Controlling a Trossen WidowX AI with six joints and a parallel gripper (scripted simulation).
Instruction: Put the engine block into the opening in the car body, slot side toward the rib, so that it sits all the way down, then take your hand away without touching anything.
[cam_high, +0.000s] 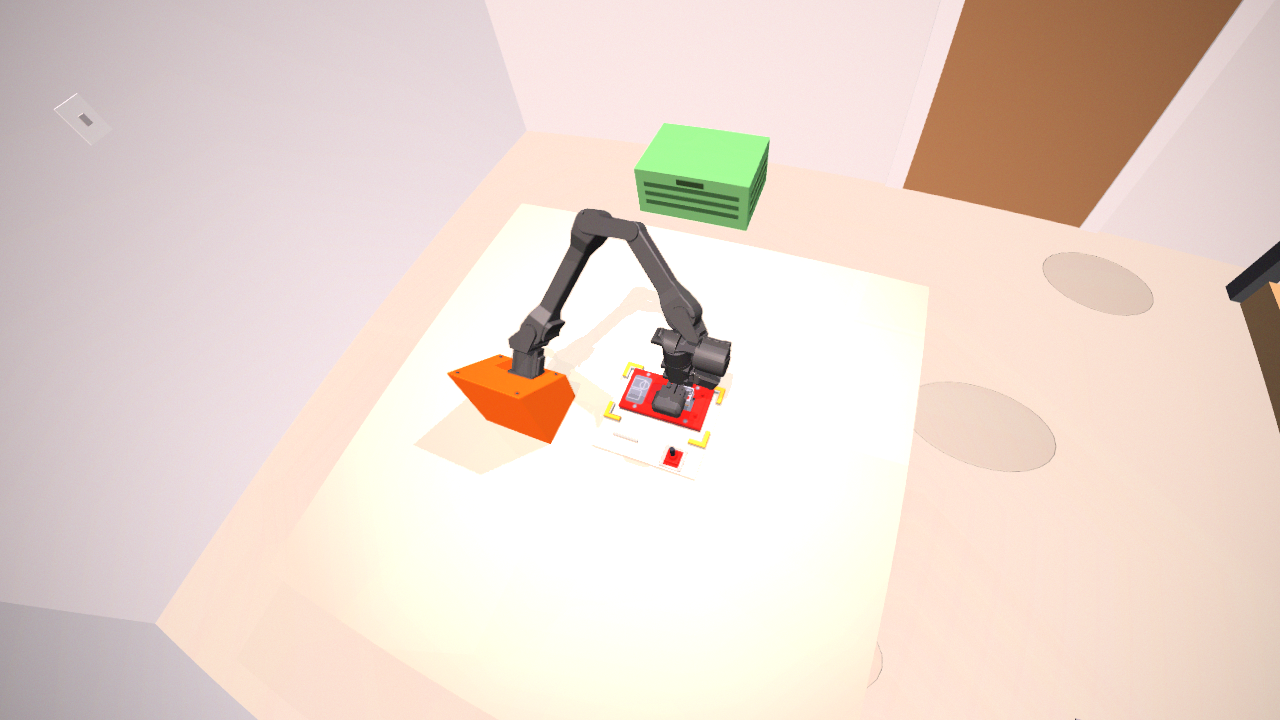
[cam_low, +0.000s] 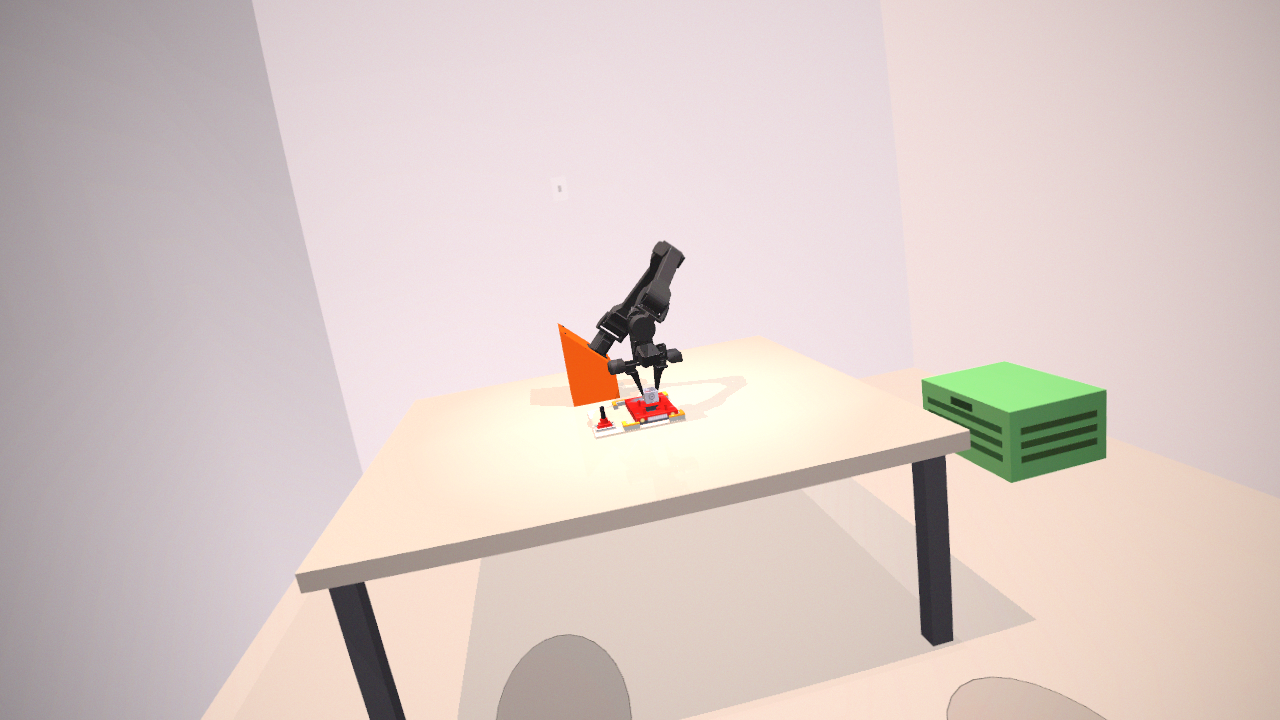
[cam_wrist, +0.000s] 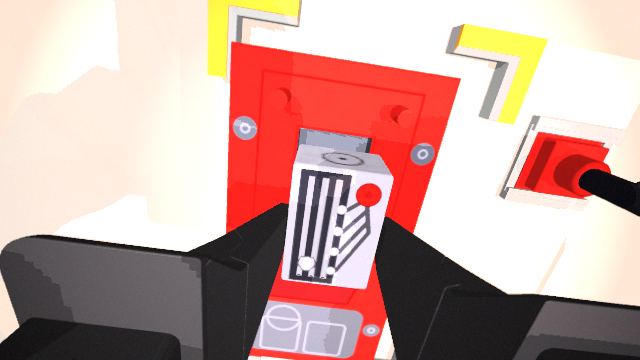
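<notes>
The engine block lies 1 cm below my gripper tip.
</notes>
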